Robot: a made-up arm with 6 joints. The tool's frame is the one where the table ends. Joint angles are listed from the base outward.
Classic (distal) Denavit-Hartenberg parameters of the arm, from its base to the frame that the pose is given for. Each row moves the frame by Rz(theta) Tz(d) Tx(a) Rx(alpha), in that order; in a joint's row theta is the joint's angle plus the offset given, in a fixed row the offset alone. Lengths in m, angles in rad.
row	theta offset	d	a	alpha
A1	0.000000	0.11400	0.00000	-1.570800
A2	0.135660	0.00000	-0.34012	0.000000
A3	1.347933	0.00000	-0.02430	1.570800
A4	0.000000	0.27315	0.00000	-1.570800
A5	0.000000	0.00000	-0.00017	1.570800
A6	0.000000	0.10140	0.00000	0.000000
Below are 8 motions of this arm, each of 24 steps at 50 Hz.
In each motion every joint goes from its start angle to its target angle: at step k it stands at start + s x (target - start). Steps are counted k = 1, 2, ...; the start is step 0. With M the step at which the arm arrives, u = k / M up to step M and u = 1 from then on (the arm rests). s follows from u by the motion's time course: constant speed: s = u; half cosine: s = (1 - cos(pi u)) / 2; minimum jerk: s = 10 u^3 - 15 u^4 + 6 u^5.
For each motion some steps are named. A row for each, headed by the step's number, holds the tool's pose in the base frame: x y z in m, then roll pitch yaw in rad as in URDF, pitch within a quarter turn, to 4 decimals.
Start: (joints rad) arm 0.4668 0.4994 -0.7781 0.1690 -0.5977 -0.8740
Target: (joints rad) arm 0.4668 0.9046 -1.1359 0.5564 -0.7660 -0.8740
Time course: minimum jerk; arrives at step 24
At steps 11, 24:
11: 0.0698 0.0122 0.5579 -0.2129 0.5804 -0.2678
24: 0.1331 0.0254 0.5956 0.0543 0.6666 -0.0775

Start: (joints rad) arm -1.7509 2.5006 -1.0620 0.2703 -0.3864 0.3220
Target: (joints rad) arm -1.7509 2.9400 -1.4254 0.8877 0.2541 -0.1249
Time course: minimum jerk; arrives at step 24
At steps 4, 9, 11, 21, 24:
4: -0.0885 -0.4279 -0.0726 2.8834 0.5190 0.7117
9: -0.0862 -0.4228 -0.1148 2.9726 0.3628 0.7114
11: -0.0823 -0.4185 -0.1399 3.0069 0.2612 0.7031
21: -0.0535 -0.3983 -0.2276 3.0124 -0.1359 0.6530
24: -0.0525 -0.3977 -0.2299 3.0097 -0.1469 0.6518

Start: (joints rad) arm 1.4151 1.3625 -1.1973 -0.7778 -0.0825 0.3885
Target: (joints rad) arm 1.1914 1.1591 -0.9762 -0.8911 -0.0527 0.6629
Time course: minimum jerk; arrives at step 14
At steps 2, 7, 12, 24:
2: 0.0501 0.3456 0.4540 -1.6248 1.1876 -0.1534
7: 0.0786 0.3065 0.4454 -1.7075 1.2626 -0.3478
12: 0.0998 0.2661 0.4338 -1.8362 1.3341 -0.5910
24: 0.1007 0.2641 0.4331 -1.8443 1.3375 -0.6048

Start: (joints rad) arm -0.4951 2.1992 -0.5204 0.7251 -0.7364 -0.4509
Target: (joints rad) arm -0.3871 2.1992 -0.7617 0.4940 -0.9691 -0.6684
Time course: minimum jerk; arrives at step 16
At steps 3, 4, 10, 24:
3: 0.2511 -0.1851 0.0115 -2.7486 0.6456 2.5347
4: 0.2574 -0.1863 0.0134 -2.7328 0.6646 2.5717
10: 0.3283 -0.1916 0.0420 -2.4464 0.8481 3.0590
24: 0.3584 -0.1890 0.0586 -2.2528 0.8965 -2.9623

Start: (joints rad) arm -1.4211 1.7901 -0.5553 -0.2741 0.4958 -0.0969
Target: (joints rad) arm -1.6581 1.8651 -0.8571 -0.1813 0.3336 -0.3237
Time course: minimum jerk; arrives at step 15
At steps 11, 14, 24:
11: -0.0269 -0.3446 0.1193 -2.9550 0.2136 2.0003
14: -0.0370 -0.3564 0.1243 -2.9345 0.2532 1.9958
24: -0.0372 -0.3567 0.1244 -2.9340 0.2541 1.9957

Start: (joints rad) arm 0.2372 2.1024 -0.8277 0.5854 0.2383 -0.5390
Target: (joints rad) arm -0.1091 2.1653 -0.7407 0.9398 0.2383 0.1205
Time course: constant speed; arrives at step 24
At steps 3, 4, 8, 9, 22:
3: 0.3406 0.0812 0.0340 2.9769 0.1465 -3.1074
4: 0.3404 0.0763 0.0327 2.9690 0.1348 3.1196
8: 0.3391 0.0570 0.0275 2.9447 0.0849 2.8963
9: 0.3386 0.0522 0.0262 2.9405 0.0719 2.8407
22: 0.3259 -0.0074 0.0104 2.9533 -0.0964 2.1178

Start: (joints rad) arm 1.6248 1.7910 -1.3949 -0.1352 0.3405 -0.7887
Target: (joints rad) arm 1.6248 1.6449 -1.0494 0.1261 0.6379 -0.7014
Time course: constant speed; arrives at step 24
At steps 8, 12, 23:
8: -0.0214 0.4350 0.2870 -2.5355 0.4846 -0.5676
12: -0.0224 0.4180 0.2752 -2.6431 0.4728 -0.6460
23: -0.0267 0.3673 0.2455 -2.9235 0.4004 -0.8455

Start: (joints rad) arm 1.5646 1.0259 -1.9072 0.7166 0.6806 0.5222
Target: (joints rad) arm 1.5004 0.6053 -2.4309 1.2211 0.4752 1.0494
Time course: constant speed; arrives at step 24
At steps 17, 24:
17: -0.0579 -0.2420 0.7322 0.3701 0.3540 -2.7435
24: -0.0701 -0.3768 0.6831 0.1430 0.4523 -2.5568

